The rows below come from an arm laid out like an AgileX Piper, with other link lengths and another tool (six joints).
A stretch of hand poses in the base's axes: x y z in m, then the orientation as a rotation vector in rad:
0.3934, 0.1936, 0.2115, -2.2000, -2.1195, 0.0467
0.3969, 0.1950, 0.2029, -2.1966, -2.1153, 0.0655
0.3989, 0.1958, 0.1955, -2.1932, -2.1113, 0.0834
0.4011, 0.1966, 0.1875, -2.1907, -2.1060, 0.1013
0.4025, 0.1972, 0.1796, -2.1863, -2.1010, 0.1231
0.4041, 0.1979, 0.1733, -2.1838, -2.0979, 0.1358
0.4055, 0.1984, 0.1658, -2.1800, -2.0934, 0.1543
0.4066, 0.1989, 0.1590, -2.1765, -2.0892, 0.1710
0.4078, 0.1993, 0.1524, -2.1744, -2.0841, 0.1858
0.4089, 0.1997, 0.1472, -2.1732, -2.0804, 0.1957
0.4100, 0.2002, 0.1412, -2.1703, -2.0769, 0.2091
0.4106, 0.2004, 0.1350, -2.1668, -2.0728, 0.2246
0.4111, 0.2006, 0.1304, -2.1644, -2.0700, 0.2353
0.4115, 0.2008, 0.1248, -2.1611, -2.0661, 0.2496
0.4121, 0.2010, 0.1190, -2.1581, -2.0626, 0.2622
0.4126, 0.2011, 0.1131, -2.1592, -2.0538, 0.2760
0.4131, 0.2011, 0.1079, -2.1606, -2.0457, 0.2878
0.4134, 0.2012, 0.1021, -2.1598, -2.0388, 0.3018
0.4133, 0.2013, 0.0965, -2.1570, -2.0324, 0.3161
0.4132, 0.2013, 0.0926, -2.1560, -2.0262, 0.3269
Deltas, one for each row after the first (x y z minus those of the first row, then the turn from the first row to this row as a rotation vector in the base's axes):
0.0035, 0.0014, -0.0086, -0.0050, 0.0124, 0.0000
0.0055, 0.0022, -0.0160, -0.0097, 0.0242, 0.0001
0.0077, 0.0030, -0.0240, -0.0144, 0.0362, -0.0008
0.0091, 0.0036, -0.0319, -0.0203, 0.0507, -0.0006
0.0107, 0.0043, -0.0382, -0.0237, 0.0592, -0.0007
0.0121, 0.0048, -0.0457, -0.0287, 0.0715, -0.0006
0.0132, 0.0053, -0.0525, -0.0332, 0.0828, -0.0006
0.0144, 0.0057, -0.0591, -0.0371, 0.0929, -0.0017
0.0155, 0.0061, -0.0643, -0.0398, 0.0996, -0.0027
0.0166, 0.0066, -0.0703, -0.0434, 0.1087, -0.0027
0.0172, 0.0068, -0.0765, -0.0476, 0.1192, -0.0026
0.0177, 0.0070, -0.0811, -0.0506, 0.1264, -0.0026
0.0181, 0.0072, -0.0867, -0.0545, 0.1362, -0.0026
0.0187, 0.0074, -0.0925, -0.0579, 0.1448, -0.0026
0.0192, 0.0075, -0.0984, -0.0618, 0.1545, -0.0070
0.0197, 0.0075, -0.1036, -0.0651, 0.1629, -0.0113
0.0200, 0.0076, -0.1094, -0.0690, 0.1726, -0.0139
0.0199, 0.0077, -0.1150, -0.0724, 0.1832, -0.0153
0.0198, 0.0077, -0.1189, -0.0749, 0.1914, -0.0176

